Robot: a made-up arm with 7 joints.
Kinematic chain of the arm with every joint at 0, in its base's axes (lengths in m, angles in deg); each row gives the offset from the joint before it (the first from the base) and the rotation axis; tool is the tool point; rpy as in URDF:
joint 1: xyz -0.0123 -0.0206 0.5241 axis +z
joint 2: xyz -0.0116 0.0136 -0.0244 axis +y
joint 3: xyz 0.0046 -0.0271 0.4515 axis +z
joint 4: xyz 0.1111 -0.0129 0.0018 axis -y
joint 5: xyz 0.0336 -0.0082 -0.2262 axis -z
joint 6: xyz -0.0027 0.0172 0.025 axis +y
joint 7: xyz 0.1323 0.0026 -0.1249 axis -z
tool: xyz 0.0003 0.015 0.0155 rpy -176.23 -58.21 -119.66
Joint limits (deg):
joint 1: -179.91..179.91
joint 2: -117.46..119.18
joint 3: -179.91..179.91
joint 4: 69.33..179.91
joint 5: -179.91..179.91
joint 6: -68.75..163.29
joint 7: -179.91..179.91
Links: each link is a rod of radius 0.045 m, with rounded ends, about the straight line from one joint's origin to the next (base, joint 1, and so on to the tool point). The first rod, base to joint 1, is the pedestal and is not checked.
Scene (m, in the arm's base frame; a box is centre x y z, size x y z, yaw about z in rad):
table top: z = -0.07
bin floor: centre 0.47 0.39 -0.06 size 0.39 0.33 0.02 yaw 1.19
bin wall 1: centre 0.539 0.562 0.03 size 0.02 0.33 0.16 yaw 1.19
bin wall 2: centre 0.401 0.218 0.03 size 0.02 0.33 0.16 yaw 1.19
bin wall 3: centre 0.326 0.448 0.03 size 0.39 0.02 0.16 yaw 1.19
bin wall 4: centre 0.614 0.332 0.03 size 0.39 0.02 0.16 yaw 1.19
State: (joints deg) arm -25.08 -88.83 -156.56 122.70 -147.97 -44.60 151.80
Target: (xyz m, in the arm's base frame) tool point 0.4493 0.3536 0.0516
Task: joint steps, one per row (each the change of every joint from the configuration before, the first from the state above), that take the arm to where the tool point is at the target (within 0.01 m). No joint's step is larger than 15 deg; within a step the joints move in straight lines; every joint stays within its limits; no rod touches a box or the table.
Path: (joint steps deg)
1: -14.68 3.13 -2.74 1.62 -4.56 2.47 -0.50
2: -14.68 3.13 -2.75 1.61 -4.57 2.47 -0.50
3: -14.68 3.13 -2.74 1.62 -4.56 2.48 -0.49
4: -14.68 3.14 -2.75 1.61 -4.56 2.47 -0.50
5: -14.68 3.13 -2.74 1.62 -4.56 2.47 -0.50
6: -14.68 3.13 -2.74 1.62 -4.57 2.47 -0.50
7: -14.68 3.13 -2.75 1.61 -4.56 2.47 -0.49
8: -4.15 -10.56 -1.38 5.04 0.82 6.52 0.86
9: -4.16 -10.57 -1.38 5.04 0.82 6.52 0.85
10: -4.15 -10.56 -1.38 5.03 0.82 6.52 0.86

